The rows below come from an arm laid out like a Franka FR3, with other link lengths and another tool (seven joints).
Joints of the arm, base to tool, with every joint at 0 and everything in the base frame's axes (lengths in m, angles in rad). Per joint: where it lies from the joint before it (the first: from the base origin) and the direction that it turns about. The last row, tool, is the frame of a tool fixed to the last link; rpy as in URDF.
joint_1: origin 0 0 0.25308 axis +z
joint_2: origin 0 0 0 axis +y
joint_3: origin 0 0 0.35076 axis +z
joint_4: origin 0.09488 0 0 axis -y
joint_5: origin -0.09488 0 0.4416 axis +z
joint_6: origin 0 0 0 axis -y
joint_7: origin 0.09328 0 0 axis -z
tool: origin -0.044 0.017 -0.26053 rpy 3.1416 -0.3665 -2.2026
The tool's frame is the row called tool.
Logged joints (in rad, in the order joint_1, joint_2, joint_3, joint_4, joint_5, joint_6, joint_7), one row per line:
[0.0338 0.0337 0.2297 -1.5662 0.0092 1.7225 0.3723]
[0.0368 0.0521 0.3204 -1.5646 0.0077 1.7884 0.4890]
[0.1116 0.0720 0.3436 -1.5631 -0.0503 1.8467 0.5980]
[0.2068 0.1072 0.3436 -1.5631 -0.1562 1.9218 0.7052]
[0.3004 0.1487 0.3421 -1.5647 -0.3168 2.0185 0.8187]
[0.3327 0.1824 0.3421 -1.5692 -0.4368 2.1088 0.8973]
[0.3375 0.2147 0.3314 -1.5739 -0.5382 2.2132 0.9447]
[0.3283 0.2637 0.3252 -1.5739 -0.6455 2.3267 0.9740]
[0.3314 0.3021 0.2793 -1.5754 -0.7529 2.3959 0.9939]
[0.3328 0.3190 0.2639 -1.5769 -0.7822 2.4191 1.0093]
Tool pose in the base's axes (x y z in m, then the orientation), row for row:
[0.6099 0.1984 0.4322 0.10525 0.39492 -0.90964 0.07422]
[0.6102 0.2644 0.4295 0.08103 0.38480 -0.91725 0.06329]
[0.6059 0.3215 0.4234 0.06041 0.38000 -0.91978 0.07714]
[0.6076 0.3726 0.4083 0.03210 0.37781 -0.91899 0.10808]
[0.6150 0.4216 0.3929 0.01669 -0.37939 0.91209 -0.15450]
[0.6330 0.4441 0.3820 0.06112 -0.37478 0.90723 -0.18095]
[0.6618 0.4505 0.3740 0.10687 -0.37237 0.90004 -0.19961]
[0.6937 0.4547 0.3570 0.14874 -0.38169 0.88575 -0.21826]
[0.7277 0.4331 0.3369 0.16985 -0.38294 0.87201 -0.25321]
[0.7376 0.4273 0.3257 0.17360 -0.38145 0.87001 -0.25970]
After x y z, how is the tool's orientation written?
As a quaternion, w x y z.
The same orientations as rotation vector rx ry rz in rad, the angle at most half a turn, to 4 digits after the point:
[1.1639 -2.6808 0.2187]
[1.1502 -2.7418 0.1892]
[1.1500 -2.7835 0.2334]
[1.1633 -2.8295 0.3328]
[-1.1794 2.8354 -0.4803]
[-1.1337 2.7443 -0.5474]
[-1.0964 2.6500 -0.5877]
[-1.0974 2.5465 -0.6275]
[-1.0881 2.4778 -0.7195]
[-1.0817 2.4671 -0.7364]

